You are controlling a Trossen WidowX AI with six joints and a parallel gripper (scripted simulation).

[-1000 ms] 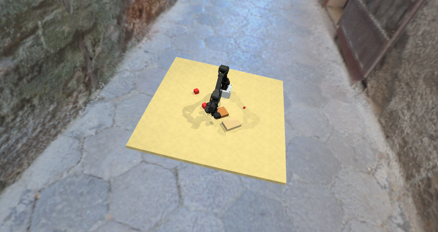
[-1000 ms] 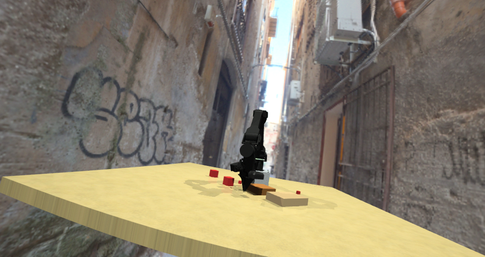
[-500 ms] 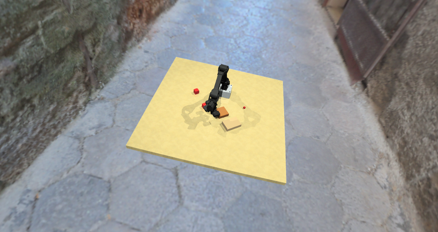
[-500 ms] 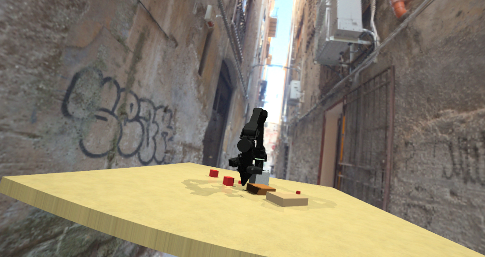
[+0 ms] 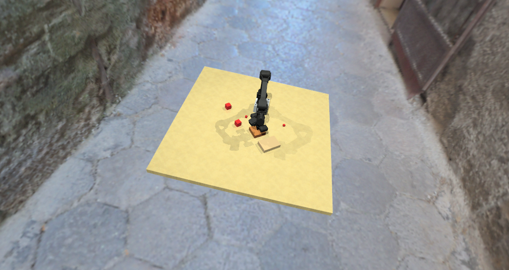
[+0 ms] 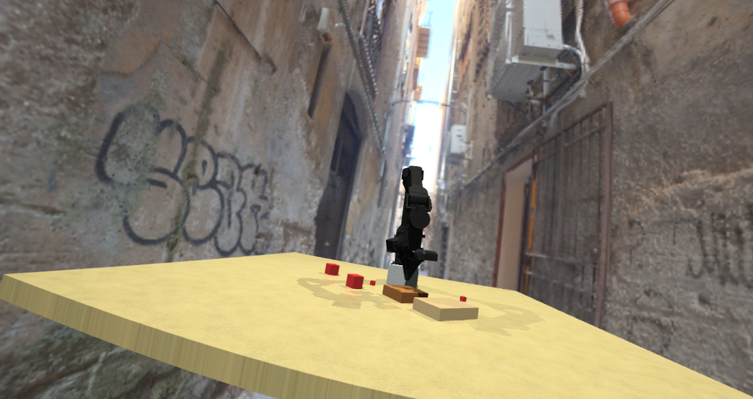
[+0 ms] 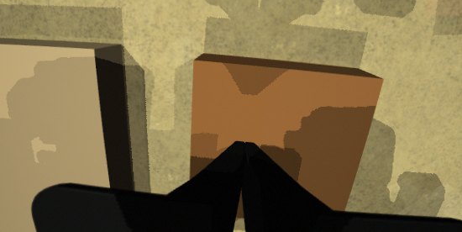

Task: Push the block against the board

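My gripper tip is 3 cm past the square block and 5 cm above it. Also, from my gripper tip: pale tan board: 6 cm ahead, 13 cm to the left, 5 cm below.
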